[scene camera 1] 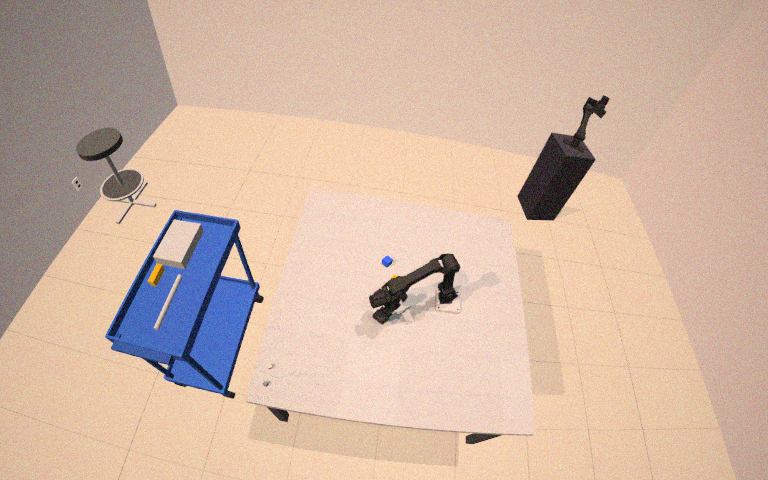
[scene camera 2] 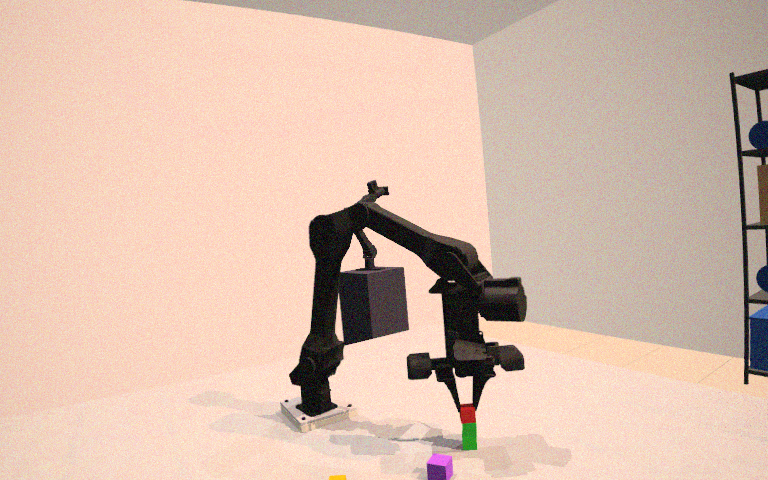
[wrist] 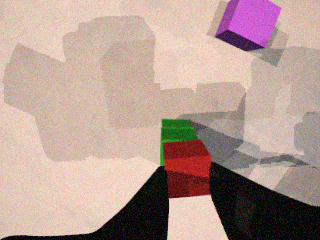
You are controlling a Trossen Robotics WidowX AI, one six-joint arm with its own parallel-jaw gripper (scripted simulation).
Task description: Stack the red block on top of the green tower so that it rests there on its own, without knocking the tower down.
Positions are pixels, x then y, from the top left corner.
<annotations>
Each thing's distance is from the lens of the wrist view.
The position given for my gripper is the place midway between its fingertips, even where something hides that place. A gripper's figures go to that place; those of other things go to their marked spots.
my gripper (wrist: 186,171): 11 cm
red block (wrist: 187,162): 9 cm
</annotations>
